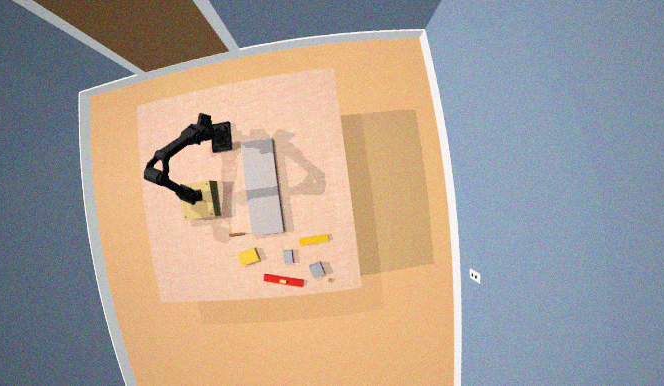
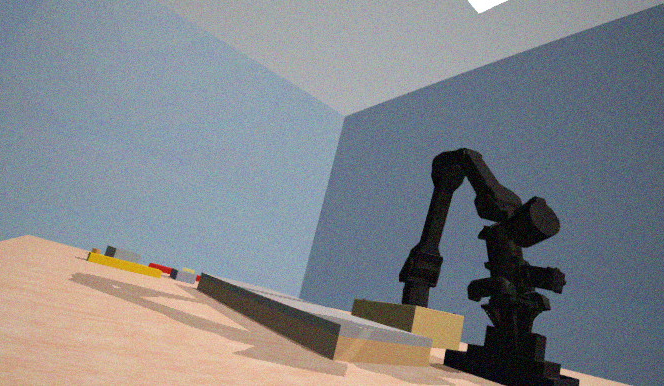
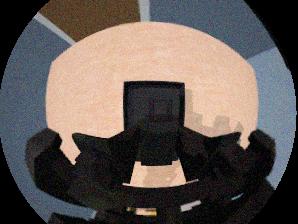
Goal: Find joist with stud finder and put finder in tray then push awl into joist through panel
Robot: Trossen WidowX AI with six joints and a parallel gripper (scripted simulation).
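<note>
My gripper tip is now 10 mm to the right of the stud finder and 20 mm below it. Also, from my gripper tip: green light (20 mm to the left, 30 mm above); then dark tray (10 mm to the right, 30 mm below); then awl (70 mm ahead, 580 mm to the right, 40 mm below).
</note>
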